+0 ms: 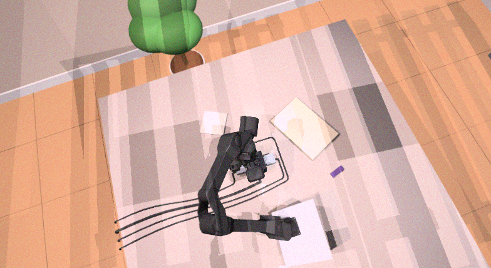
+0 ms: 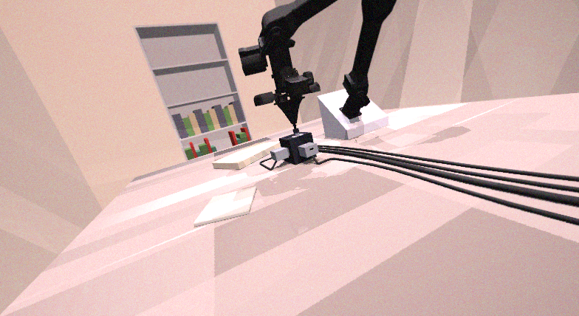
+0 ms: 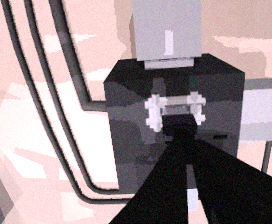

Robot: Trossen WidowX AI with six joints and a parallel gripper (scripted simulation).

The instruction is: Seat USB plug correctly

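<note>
The dark USB plug lies 2 cm below my gripper tip. Round my gripper tip: cream book (10 cm ahead, 27 cm to the right, 10 cm below); purple block (12 cm behind, 33 cm to the right, 11 cm below); white tile (25 cm ahead, 11 cm to the left, 11 cm below).
</note>
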